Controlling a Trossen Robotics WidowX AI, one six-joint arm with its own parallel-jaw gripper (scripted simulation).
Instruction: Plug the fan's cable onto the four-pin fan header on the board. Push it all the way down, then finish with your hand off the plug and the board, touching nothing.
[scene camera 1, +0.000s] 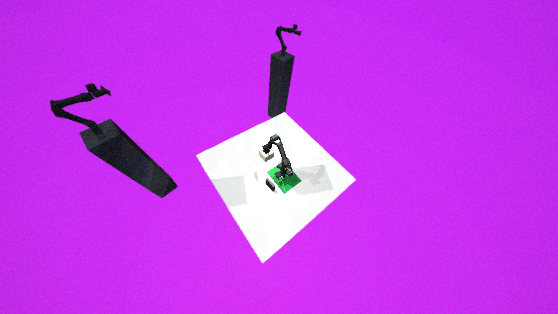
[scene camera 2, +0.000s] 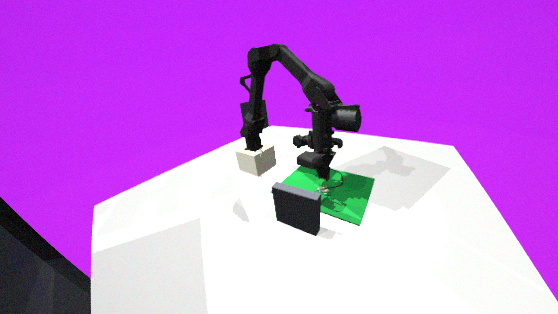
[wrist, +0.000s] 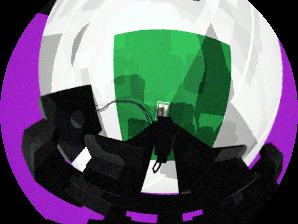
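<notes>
You've got the gripper showing here (scene camera 2: 321, 174), (wrist: 164, 125). There's a dark fan (scene camera 2: 299, 208), (wrist: 71, 110), and there's also a green board (scene camera 2: 348, 202), (wrist: 191, 72).
</notes>
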